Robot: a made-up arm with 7 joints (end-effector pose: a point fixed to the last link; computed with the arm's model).
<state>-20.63 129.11 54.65 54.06 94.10 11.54 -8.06</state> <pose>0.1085 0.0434 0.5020 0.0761 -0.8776 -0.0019 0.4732</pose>
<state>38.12 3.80 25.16 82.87 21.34 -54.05 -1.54</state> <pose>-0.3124 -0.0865 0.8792 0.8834 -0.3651 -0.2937 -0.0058</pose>
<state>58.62 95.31 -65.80 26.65 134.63 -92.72 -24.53</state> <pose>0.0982 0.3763 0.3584 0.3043 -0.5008 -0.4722 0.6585</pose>
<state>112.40 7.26 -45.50 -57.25 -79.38 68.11 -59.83</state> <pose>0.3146 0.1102 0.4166 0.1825 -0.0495 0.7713 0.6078</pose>
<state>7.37 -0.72 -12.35 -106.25 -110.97 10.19 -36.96</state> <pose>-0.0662 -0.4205 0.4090 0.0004 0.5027 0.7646 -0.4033</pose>
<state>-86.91 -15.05 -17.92 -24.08 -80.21 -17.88 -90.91</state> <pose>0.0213 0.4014 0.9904 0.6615 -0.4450 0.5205 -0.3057</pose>
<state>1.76 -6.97 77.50 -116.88 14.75 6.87 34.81</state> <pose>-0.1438 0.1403 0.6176 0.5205 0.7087 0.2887 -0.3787</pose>
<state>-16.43 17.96 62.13 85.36 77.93 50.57 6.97</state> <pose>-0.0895 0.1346 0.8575 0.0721 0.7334 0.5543 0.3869</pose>
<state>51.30 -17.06 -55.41 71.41 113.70 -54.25 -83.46</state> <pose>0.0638 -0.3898 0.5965 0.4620 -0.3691 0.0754 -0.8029</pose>
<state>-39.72 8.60 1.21 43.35 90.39 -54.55 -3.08</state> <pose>-0.0806 0.0139 0.8943 0.3136 -0.9355 0.1579 0.0389</pose>
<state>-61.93 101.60 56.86 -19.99 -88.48 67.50 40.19</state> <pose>0.3522 0.0766 0.6866 0.3125 -0.3929 -0.2550 -0.8264</pose>
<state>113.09 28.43 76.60 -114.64 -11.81 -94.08 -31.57</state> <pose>-0.1927 0.0875 0.6464 0.2601 -0.9278 -0.2229 -0.1479</pose>
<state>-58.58 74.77 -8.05 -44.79 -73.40 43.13 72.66</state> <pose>0.2678 -0.1564 0.7100 0.6865 -0.2296 0.1068 -0.6816</pose>
